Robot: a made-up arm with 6 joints.
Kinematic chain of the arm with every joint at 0, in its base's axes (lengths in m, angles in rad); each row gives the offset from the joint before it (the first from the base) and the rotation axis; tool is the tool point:
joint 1: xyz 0 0 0.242 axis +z
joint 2: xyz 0 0 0 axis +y
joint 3: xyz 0 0 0.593 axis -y
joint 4: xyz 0 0 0 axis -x
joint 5: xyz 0.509 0 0 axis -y
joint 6: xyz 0 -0.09 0 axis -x
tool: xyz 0 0 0
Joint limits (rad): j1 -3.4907..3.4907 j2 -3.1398..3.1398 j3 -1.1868..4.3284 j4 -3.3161..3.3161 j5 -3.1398..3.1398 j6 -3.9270..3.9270
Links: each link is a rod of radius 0.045 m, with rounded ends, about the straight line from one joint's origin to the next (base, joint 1, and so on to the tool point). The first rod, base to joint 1, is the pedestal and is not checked.
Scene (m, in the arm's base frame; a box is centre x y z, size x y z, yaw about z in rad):
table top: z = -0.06
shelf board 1: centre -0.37 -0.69 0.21 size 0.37 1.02 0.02 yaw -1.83
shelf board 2: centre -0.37 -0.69 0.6 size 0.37 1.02 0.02 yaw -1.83
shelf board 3: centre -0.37 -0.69 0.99 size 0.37 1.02 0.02 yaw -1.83
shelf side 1: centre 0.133 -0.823 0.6 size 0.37 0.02 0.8 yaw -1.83
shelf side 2: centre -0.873 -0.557 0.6 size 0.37 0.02 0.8 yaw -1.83
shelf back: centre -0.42 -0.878 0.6 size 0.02 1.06 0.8 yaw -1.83
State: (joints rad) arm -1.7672 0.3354 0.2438 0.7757 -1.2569 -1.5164
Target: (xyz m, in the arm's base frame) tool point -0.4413 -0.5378 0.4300
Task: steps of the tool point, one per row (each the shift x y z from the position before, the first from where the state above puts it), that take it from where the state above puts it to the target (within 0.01 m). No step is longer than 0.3 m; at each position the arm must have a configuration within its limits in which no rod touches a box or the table.
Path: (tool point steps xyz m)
1: 0.0363 0.1250 0.0151
2: 0.0312 0.1299 -0.0151
3: -0.1470 0.0049 -0.2029
4: -0.0989 0.1172 -0.1853
5: -0.0408 -0.1156 0.0039
6: -0.0210 -0.1175 -0.0039

